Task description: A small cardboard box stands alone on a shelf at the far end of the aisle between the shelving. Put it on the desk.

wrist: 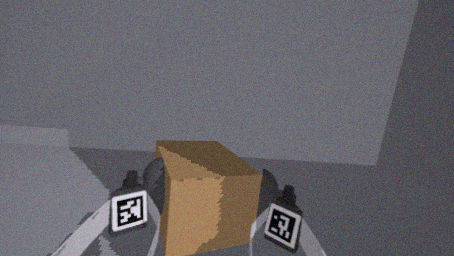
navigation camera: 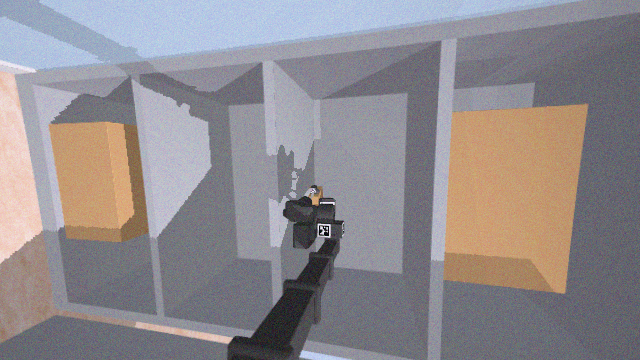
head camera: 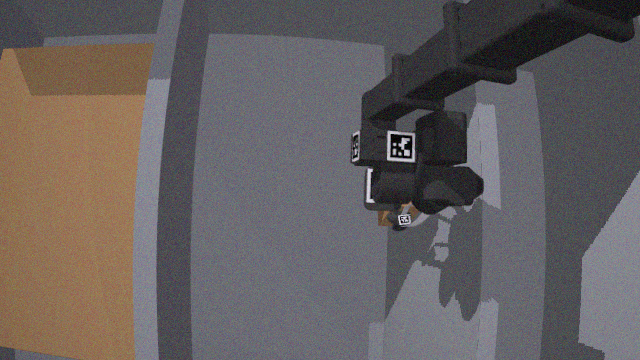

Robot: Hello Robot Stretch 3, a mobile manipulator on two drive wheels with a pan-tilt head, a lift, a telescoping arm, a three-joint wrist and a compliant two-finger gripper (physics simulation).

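Frame: origin at the robot's base, x left, y ahead, z down, level; millimetres.
Where they show: gripper, fingertip midpoint: (navigation camera: 315, 200).
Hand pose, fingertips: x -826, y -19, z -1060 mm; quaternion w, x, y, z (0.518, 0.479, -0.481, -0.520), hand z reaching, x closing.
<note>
Each offset is from my fingertips to the top centre of the thing.
The small cardboard box @(dx +0, dy +9, dz -23 mm) (wrist: 215, 210) (head camera: 384, 218) (navigation camera: 316, 196) is brown and sits between the two fingertips at the lower middle of the wrist view. My gripper (wrist: 209, 181) (head camera: 401, 220) is shut on it, with a dark rubber tip against its left side and another against its right side. The wrist partly hides the box in the head and navigation views. The box is in a grey shelf bay beside an upright divider (navigation camera: 270, 110). I cannot tell whether its underside touches the shelf. The desk does not show in these views.
A large cardboard box @(dx +17, dy +47, dz -658 mm) (head camera: 70, 210) (navigation camera: 505, 185) stands in the bay beyond another upright (head camera: 150, 150) (navigation camera: 442, 150). Another large box @(dx +20, dy +73, dz +714 mm) (navigation camera: 85, 175) stands in the far left bay of the navigation view. The telescoping arm (head camera: 450, 60) (navigation camera: 285, 310) reaches into the shelving.
</note>
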